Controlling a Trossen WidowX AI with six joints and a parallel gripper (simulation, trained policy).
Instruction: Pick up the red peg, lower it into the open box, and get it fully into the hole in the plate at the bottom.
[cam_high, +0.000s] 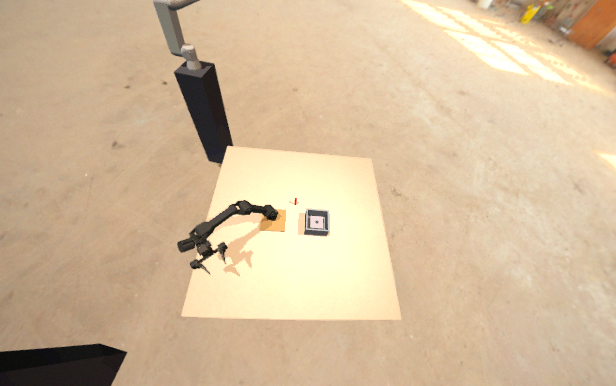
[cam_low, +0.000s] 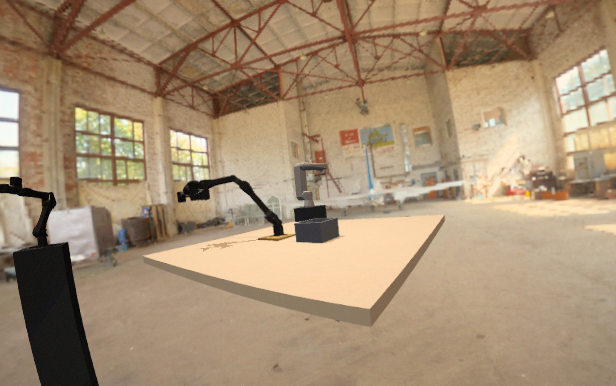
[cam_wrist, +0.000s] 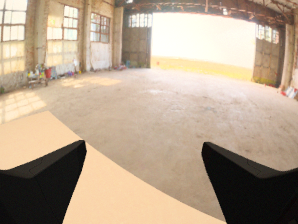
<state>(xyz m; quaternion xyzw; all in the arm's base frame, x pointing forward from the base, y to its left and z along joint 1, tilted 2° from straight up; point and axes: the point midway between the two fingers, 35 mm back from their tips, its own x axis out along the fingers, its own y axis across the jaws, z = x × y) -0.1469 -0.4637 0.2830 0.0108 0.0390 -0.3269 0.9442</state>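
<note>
My gripper tip is 27 cm short of the red peg, 63 cm to the right of it and 26 cm above it. From my gripper tip the other things lie so: grey plate 45 cm ahead, 49 cm to the left, 25 cm below; then dark box 45 cm ahead, 49 cm to the left, 27 cm below.
</note>
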